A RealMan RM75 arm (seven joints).
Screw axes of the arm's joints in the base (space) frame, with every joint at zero. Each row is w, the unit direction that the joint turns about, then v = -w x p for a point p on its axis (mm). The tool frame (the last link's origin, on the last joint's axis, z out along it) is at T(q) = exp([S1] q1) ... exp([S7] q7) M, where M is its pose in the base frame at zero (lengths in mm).
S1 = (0, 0, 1, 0, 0, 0)
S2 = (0, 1, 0, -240.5, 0, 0)
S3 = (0, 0, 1, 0, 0, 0)
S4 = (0, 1, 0, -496.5, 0, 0)
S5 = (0, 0, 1, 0, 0, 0)
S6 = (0, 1, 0, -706.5, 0, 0)
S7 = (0, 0, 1, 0, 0, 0)
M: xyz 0 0 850.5 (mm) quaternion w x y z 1 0 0 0
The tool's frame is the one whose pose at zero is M.
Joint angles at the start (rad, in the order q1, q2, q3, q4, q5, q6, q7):
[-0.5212, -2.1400, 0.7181, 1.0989, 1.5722, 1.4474, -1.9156]
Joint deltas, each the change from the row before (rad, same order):
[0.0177, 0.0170, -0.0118, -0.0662, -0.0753, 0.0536, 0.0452]
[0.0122, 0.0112, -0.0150, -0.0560, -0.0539, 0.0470, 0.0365]
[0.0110, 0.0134, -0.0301, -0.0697, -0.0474, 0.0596, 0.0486]
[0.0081, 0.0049, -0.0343, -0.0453, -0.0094, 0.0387, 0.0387]
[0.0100, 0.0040, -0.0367, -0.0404, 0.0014, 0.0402, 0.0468]
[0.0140, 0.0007, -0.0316, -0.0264, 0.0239, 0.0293, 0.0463]
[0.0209, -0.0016, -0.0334, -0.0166, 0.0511, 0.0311, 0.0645]
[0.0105, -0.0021, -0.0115, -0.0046, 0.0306, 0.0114, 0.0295]
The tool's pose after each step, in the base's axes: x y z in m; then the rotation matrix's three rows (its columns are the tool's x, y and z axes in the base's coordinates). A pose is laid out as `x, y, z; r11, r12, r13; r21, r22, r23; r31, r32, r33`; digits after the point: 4 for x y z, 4 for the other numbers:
-0.1800, 0.3676, 0.0986; 0.4091, 0.6098, 0.6788; 0.2441, -0.7899, 0.5625; 0.8792, -0.0644, -0.4720
-0.1882, 0.3607, 0.1005; 0.3683, 0.5964, 0.7132; 0.2334, -0.8019, 0.5500; 0.8999, -0.0361, -0.4345
-0.1993, 0.3523, 0.1034; 0.3249, 0.5816, 0.7458; 0.2130, -0.8133, 0.5414; 0.9214, -0.0171, -0.3882
-0.2090, 0.3460, 0.1043; 0.3038, 0.5797, 0.7560; 0.1956, -0.8146, 0.5460; 0.9324, -0.0180, -0.3609
-0.2189, 0.3387, 0.1047; 0.2947, 0.5760, 0.7625; 0.1714, -0.8168, 0.5508; 0.9401, -0.0316, -0.3394
-0.2290, 0.3312, 0.1025; 0.3064, 0.5784, 0.7560; 0.1554, -0.8140, 0.5597; 0.9391, -0.0541, -0.3393
-0.2410, 0.3212, 0.0977; 0.3480, 0.5770, 0.7389; 0.1389, -0.8112, 0.5680; 0.9271, -0.0951, -0.3625
-0.2463, 0.3164, 0.0939; 0.3730, 0.5758, 0.7276; 0.1381, -0.8099, 0.5701; 0.9175, -0.1122, -0.3815

